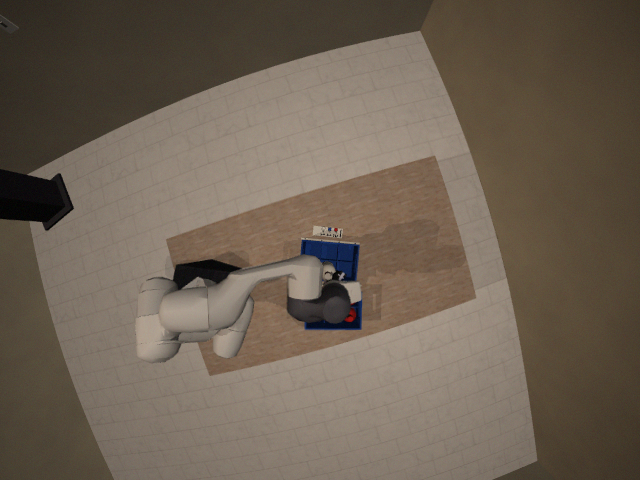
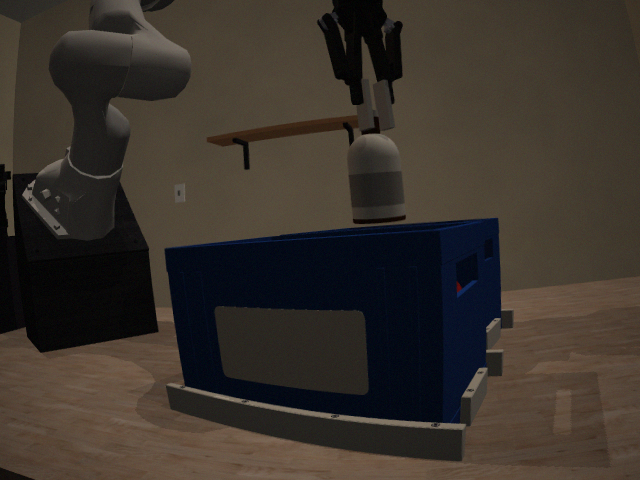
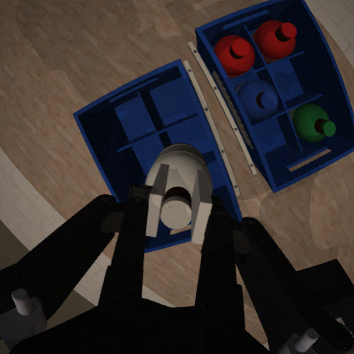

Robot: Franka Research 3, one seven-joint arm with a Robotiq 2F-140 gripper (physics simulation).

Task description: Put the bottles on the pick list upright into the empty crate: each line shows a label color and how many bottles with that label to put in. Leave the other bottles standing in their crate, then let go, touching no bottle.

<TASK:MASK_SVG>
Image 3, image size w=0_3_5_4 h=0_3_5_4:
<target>my gripper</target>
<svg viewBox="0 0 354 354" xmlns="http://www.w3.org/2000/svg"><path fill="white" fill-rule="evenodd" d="M0 269L0 339L3 340L10 350L8 354L272 354L245 330L241 284L236 284L235 264L265 335L276 354L345 354L353 345L351 333L320 307L301 277L263 225L254 217L245 216L242 217L241 221L232 219L230 213L225 210L222 199L219 196L210 195L205 170L197 169L191 196L191 243L202 244L195 301L192 306L169 307L147 298L141 298L145 235L156 237L169 164L160 163L152 186L139 183L131 184L126 202L116 202L116 197L110 194L96 196L16 263ZM118 232L111 263L107 265L97 305L44 330L47 324L46 320L59 308L113 238L115 232Z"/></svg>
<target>green bottle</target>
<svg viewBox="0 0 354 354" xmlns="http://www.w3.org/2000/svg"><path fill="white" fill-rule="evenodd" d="M288 111L296 135L301 139L317 142L325 136L332 136L335 132L335 124L329 120L326 111L317 104L304 103Z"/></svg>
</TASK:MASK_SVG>
